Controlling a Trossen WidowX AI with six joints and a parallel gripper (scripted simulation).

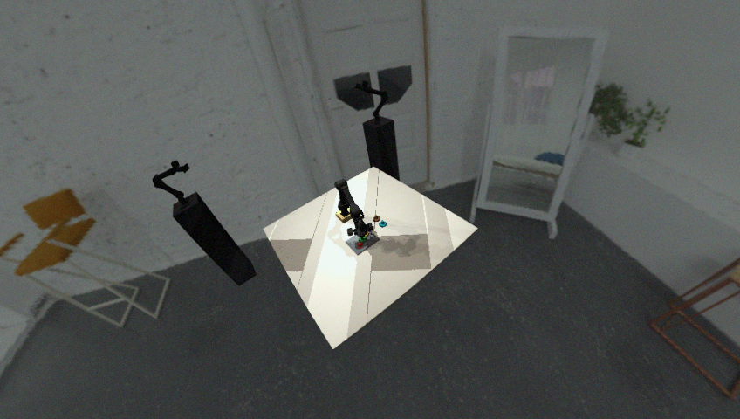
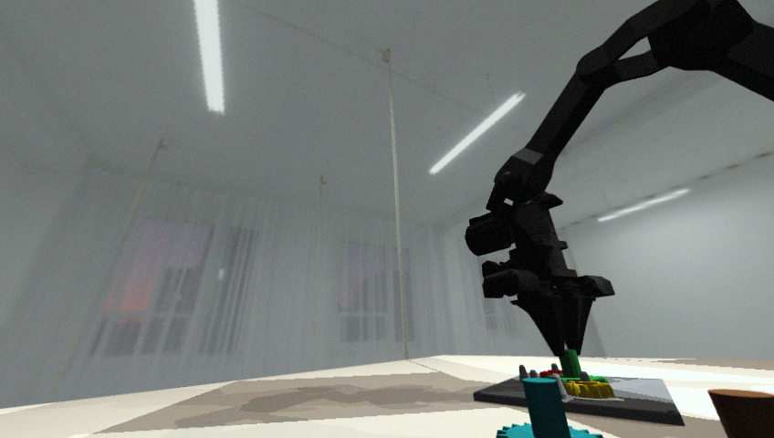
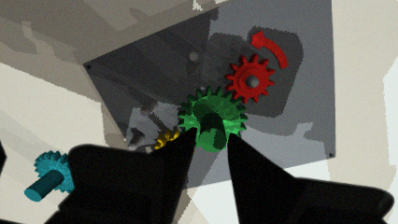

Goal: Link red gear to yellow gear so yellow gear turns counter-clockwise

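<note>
Right now the green gear is 20 mm below my gripper tip. From my gripper tip the other things lie so: yellow gear 50 mm to the left, 20 mm below, 20 mm behind; then red gear 40 mm to the right, 30 mm ahead, 20 mm below; then grey board 30 mm below, 10 mm to the right.
</note>
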